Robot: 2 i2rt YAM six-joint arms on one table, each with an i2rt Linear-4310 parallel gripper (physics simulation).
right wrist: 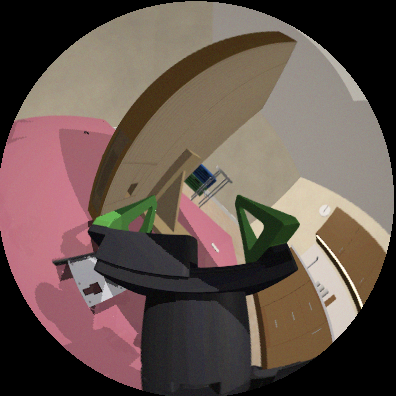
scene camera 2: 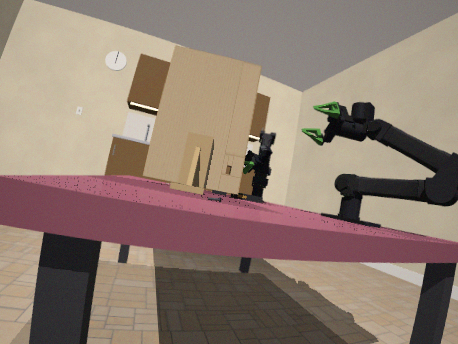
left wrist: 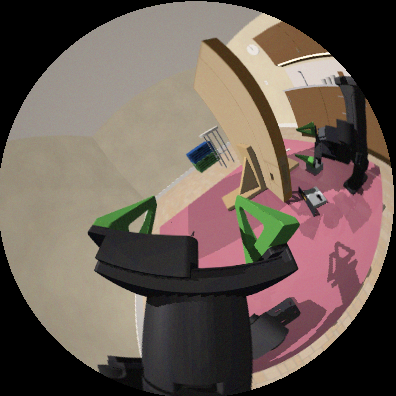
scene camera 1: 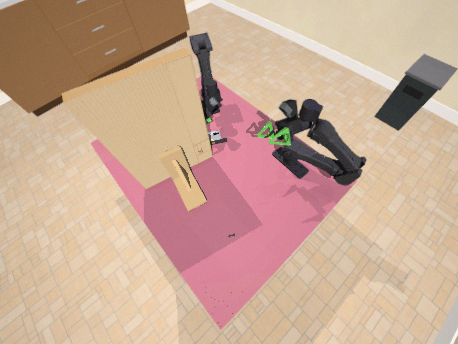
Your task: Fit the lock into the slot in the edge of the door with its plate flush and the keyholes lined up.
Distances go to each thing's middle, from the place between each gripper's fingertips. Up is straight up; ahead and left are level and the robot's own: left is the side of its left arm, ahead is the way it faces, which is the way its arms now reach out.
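Scene:
Grey lock (right wrist: 81, 266), from my right hand: 70 mm behind, 50 mm to the left, 180 mm below. Tan door (scene camera 1: 137, 113), from my right hand: 180 mm ahead, 70 mm to the left, 110 mm above. Wooden stand (scene camera 2: 194, 165), same right hand: 180 mm ahead, 70 mm to the left, 100 mm below.
Grey lock, from my left hand: 1 cm ahead, 33 cm to the right, 29 cm below. Tan door, from my left hand: 27 cm ahead, 31 cm to the right. Wooden stand, from my left hand: 27 cm ahead, 31 cm to the right, 20 cm below. By its middle, the stand is nearer to my right hand than to my left hand. By its middle, the door is nearer to my right hand than to my left hand.

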